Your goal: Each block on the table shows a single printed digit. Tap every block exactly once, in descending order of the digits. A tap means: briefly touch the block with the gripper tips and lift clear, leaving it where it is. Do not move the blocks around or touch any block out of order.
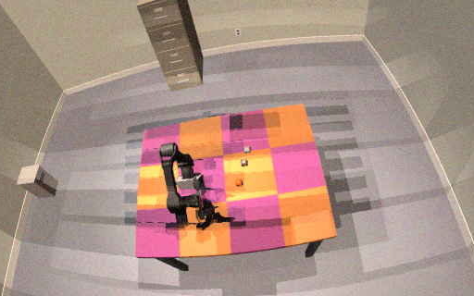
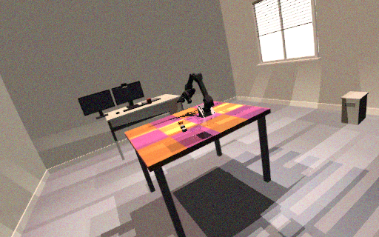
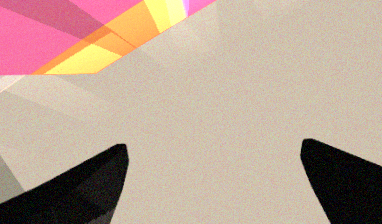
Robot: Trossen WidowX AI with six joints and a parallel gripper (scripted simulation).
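The black block lies 15 cm ahead of my gripper tip, 26 cm to the left of it and 17 cm below it. Round my gripper tip: orange block (10 cm ahead, 15 cm to the left, 17 cm below).
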